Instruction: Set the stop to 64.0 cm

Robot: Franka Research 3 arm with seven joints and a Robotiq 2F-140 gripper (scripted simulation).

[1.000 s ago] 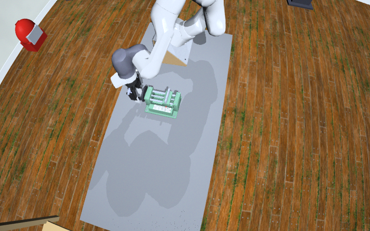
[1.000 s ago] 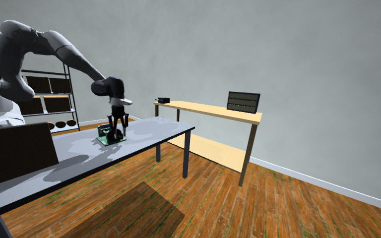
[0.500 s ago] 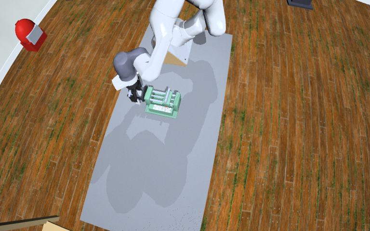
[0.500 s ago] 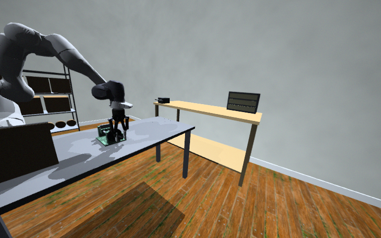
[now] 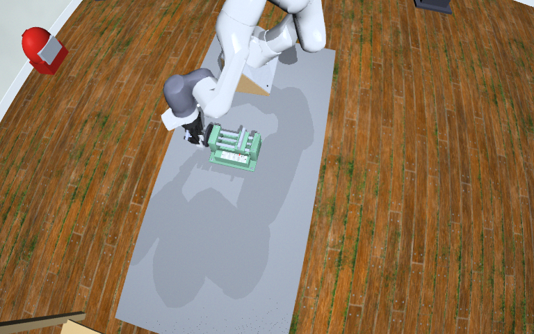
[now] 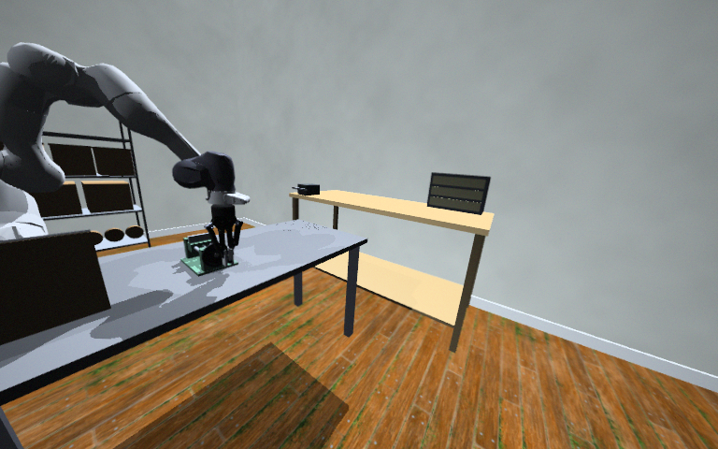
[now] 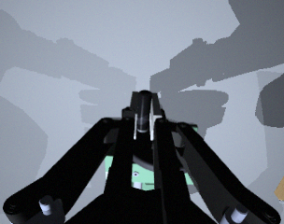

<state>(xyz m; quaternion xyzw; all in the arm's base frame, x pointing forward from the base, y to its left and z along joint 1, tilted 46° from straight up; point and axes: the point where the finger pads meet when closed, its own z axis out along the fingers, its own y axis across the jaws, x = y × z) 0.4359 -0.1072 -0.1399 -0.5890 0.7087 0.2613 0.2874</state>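
Now: hand 2 cm to the right of the dark handwheel and 1 cm above it. The rest, counted from my hand: stop carriage 1 cm ahead, 18 cm to the left, 2 cm above.
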